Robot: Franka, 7 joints.
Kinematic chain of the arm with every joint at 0, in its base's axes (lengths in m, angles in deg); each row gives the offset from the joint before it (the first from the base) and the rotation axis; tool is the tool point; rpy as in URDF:
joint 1: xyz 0 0 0.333 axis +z
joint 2: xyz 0 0 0 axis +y
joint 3: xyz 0 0 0.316 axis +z
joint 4: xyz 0.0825 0 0 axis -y
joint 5: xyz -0.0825 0 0.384 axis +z
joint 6: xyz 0 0 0 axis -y
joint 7: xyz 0.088 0 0 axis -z
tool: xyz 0 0 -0.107 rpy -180 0 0
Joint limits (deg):
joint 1: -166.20..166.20
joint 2: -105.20..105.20
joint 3: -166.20..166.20
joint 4: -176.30..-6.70
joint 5: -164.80..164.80
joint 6: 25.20..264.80
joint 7: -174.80..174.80
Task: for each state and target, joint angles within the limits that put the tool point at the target. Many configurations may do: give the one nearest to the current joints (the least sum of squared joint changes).
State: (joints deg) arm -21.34 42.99 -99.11 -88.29 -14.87 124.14 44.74
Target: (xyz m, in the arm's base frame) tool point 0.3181 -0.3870 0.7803
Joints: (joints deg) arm 19.98 66.18 -123.71 -89.26 -17.23 107.71 44.74
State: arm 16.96 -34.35 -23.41 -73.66 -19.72 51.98 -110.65
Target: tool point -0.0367 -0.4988 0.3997
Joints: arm 18.90 -63.63 -84.63 -101.08 -30.54 51.89 -110.65
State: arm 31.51 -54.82 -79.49 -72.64 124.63 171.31 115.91
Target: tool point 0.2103 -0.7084 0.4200
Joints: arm 57.18 -70.53 -92.56 -76.22 123.36 167.97 115.91
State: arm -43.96 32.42 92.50 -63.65 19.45 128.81 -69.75
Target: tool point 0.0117 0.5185 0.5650
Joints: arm -21.62 24.09 115.46 -112.15 19.45 107.80 -69.75
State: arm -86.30 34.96 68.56 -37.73 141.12 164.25 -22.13
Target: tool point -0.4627 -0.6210 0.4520
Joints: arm -141.85 51.19 37.21 -45.88 138.20 186.17 -22.13
